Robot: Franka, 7 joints.
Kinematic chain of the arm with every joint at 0, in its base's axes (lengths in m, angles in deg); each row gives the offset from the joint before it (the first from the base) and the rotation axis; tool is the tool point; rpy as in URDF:
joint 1: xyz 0 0 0.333 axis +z
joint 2: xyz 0 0 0 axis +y
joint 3: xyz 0 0 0.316 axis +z
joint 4: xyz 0.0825 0 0 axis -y
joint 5: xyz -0.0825 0 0.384 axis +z
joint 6: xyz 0 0 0 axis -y
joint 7: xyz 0.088 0 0 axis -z
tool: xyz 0 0 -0.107 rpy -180 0 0
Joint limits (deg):
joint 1: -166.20..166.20
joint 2: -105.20..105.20
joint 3: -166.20..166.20
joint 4: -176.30..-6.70
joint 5: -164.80..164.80
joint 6: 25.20..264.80
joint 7: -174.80..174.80
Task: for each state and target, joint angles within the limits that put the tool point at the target. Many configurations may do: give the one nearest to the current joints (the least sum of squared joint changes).
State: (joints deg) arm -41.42 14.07 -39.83 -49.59 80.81 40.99 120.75
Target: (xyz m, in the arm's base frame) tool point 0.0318 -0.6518 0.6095
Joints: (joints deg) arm -67.67 34.25 -50.85 -58.55 80.25 56.77 120.75
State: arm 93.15 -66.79 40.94 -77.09 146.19 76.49 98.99
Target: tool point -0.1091 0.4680 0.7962
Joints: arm 70.06 -17.39 20.58 -109.76 146.07 87.79 98.99
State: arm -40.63 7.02 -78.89 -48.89 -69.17 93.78 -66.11
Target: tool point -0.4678 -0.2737 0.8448
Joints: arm -43.17 -8.77 -88.24 -69.12 -67.06 95.65 -66.11
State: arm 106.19 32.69 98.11 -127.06 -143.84 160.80 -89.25
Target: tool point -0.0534 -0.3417 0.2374
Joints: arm 134.89 11.65 117.71 -155.88 -142.67 161.79 -89.25
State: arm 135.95 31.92 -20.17 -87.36 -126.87 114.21 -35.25
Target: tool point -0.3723 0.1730 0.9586
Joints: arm 154.36 -17.74 5.72 -86.34 -127.28 111.94 -35.25
